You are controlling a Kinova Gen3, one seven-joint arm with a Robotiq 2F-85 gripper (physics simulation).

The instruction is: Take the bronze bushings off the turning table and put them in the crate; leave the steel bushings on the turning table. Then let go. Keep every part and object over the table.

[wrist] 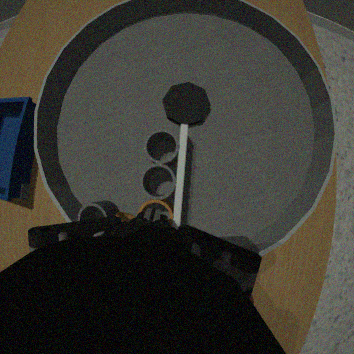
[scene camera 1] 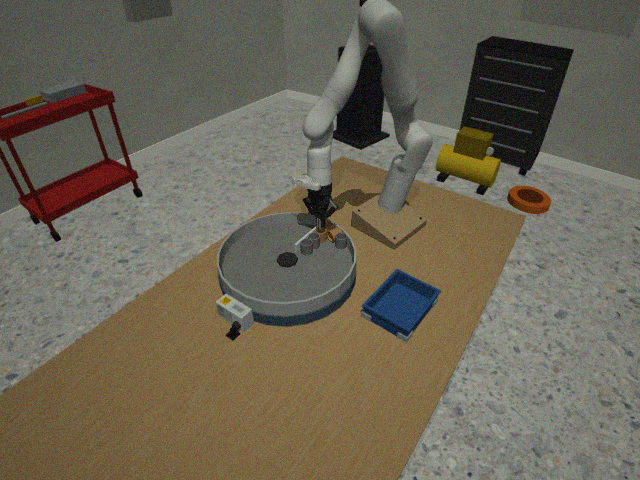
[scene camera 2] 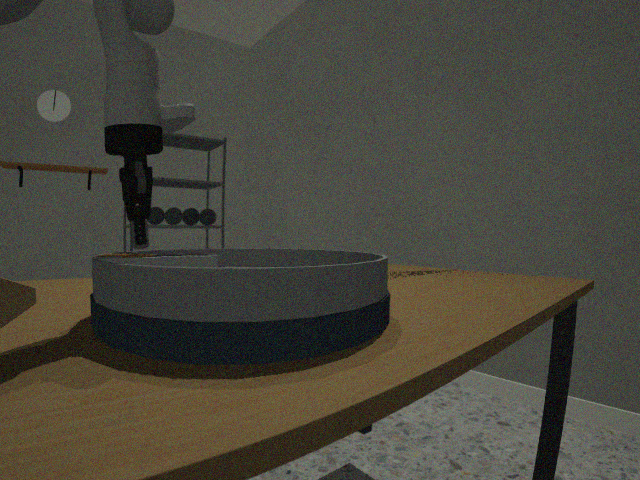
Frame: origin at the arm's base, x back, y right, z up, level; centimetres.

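Where they show: gripper, fingertip midpoint: [wrist: 152, 217] [scene camera 1: 320, 228] [scene camera 2: 140, 248]; arm's base, link origin: [scene camera 1: 389, 204].
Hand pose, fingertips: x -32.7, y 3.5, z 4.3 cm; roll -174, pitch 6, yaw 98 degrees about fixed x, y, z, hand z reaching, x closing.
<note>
Each offset is from my fingertips to the top centre of the thing. "*": to the spot under its first point. Level surfaces: height alone.
The grey turning table [scene camera 1: 230, 281] [scene camera 2: 237, 289] [wrist: 49, 105] has a dark hub {dx -14.7, dy -0.3, dz -3.9 cm} [scene camera 1: 286, 259] [wrist: 186, 103] and a white spoke {* dx -5.6, dy +1.4, dz -1.1 cm} [wrist: 180, 168]. Two steel bushings {dx -7.5, dy -1.3, dz -0.9 cm} [scene camera 1: 307, 246] [wrist: 161, 147] [wrist: 159, 181] stand beside the spoke. A third steel bushing {dx +2.5, dy -6.8, dz -0.9 cm} [scene camera 1: 340, 240] [wrist: 92, 212] stands near the rim. A bronze bushing [scene camera 1: 327, 235] [wrist: 154, 201] stands at the spoke's outer end. A sliver of a second bronze bushing {dx +3.4, dy -3.1, dz -0.9 cm} [wrist: 123, 215] shows beside it. My gripper [scene camera 1: 320, 225] [scene camera 2: 139, 240] is shut and empty. It hangs just above the first bronze bushing, tips near rim height. The blue crate {dx -1.6, dy -34.5, dz -5.0 cm} [scene camera 1: 400, 302] [wrist: 12, 151] is empty.
The arm's base plate [scene camera 1: 389, 223] lies behind the turning table. A small white control box {* dx -38.7, dy -6.0, dz -4.2 cm} [scene camera 1: 233, 310] sits at its front edge. The wooden table {dz -10.0 cm} [scene camera 1: 154, 387] [scene camera 2: 465, 305] stretches toward the camera. A red cart, a dark cabinet and a yellow tank stand on the floor.
</note>
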